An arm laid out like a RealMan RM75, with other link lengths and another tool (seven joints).
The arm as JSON. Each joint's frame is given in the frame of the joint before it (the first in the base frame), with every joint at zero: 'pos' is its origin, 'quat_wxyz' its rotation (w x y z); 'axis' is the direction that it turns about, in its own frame. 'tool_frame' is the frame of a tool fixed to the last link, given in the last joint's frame.
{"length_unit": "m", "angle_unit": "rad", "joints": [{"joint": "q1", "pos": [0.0, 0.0, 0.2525], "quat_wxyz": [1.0, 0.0, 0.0, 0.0], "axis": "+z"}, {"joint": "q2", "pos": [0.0, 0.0, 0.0], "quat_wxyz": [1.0, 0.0, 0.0, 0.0], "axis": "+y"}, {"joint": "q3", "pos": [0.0, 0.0, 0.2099], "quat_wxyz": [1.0, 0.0, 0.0, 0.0], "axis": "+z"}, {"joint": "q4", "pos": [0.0, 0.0, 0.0], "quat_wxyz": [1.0, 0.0, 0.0, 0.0], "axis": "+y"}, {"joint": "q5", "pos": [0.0, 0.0, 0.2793], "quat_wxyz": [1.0, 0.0, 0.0, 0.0], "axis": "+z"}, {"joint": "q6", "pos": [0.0, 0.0, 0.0], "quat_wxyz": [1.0, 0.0, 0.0, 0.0], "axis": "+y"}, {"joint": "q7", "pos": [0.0, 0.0, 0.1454], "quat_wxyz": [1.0, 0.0, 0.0, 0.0], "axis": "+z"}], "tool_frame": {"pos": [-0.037, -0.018, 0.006], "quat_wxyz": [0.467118, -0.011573, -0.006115, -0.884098]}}
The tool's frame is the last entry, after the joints.
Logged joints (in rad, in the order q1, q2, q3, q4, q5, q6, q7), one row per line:
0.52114 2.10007 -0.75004 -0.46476 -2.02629 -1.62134 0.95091
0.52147 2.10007 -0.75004 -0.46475 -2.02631 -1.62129 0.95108
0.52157 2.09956 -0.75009 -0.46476 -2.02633 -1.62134 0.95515
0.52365 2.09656 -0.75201 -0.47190 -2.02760 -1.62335 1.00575
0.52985 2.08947 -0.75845 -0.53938 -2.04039 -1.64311 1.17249
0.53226 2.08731 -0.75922 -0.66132 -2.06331 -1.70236 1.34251
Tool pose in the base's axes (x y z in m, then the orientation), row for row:
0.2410 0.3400 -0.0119 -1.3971 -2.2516 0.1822
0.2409 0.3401 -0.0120 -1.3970 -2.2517 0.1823
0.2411 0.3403 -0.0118 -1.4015 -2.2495 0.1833
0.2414 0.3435 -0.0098 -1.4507 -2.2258 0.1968
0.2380 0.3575 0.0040 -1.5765 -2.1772 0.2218
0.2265 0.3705 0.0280 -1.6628 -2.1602 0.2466
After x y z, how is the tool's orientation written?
As a rotation vector, in radians.
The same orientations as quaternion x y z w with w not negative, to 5 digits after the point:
-0.51058 -0.82286 0.06659 0.24038
-0.51054 -0.82289 0.06662 0.24036
-0.51211 -0.82196 0.06698 0.24008
-0.52909 -0.81178 0.07178 0.23648
-0.57013 -0.78737 0.08021 0.22039
-0.59511 -0.77313 0.08826 0.20083

